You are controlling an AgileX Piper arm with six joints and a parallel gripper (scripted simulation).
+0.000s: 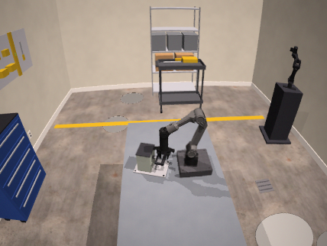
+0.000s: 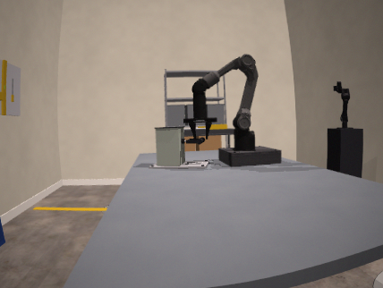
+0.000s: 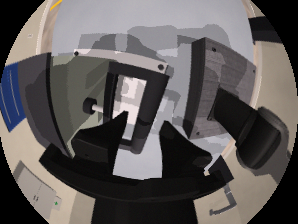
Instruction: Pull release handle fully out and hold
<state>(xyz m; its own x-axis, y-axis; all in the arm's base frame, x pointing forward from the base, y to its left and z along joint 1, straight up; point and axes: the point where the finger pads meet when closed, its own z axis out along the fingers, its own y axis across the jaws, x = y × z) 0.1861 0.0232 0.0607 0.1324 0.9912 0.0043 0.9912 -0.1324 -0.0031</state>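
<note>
Right now the base plate is 90 mm ahead of my hand, 10 mm to the right of it and 110 mm below it.
</note>
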